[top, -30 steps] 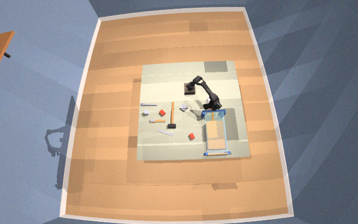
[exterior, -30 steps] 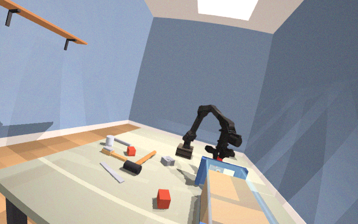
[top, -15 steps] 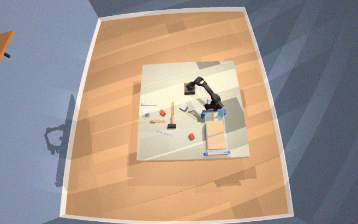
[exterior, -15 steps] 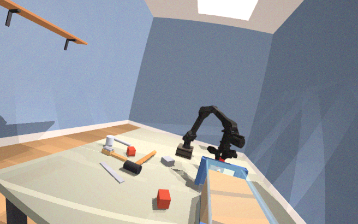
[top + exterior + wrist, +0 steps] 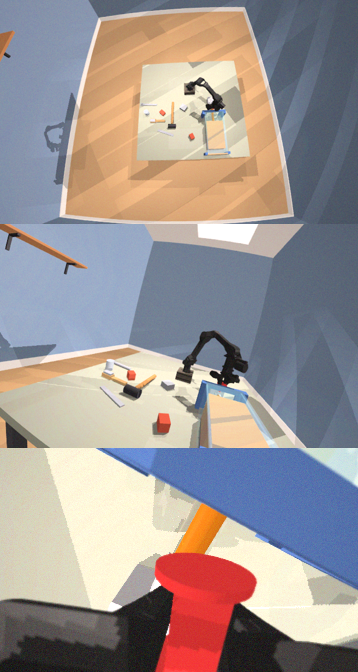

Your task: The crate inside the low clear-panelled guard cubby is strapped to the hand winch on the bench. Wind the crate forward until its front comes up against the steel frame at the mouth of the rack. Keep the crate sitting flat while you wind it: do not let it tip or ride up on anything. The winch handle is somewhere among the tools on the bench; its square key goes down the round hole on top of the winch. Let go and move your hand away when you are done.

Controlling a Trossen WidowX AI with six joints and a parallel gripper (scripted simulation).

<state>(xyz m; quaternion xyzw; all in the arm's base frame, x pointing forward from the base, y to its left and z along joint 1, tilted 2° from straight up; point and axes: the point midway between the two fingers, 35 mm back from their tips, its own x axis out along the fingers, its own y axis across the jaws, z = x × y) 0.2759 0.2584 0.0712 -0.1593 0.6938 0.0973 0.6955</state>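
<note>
The crank arm is 40 mm behind my gripper tip and 10 mm below it. From my gripper tip the other things lie so: blue steel frame 60 mm ahead, 10 mm below; then white hand winch 120 mm behind, 80 mm below, 10 mm to the right; then red knob 20 mm above.
</note>
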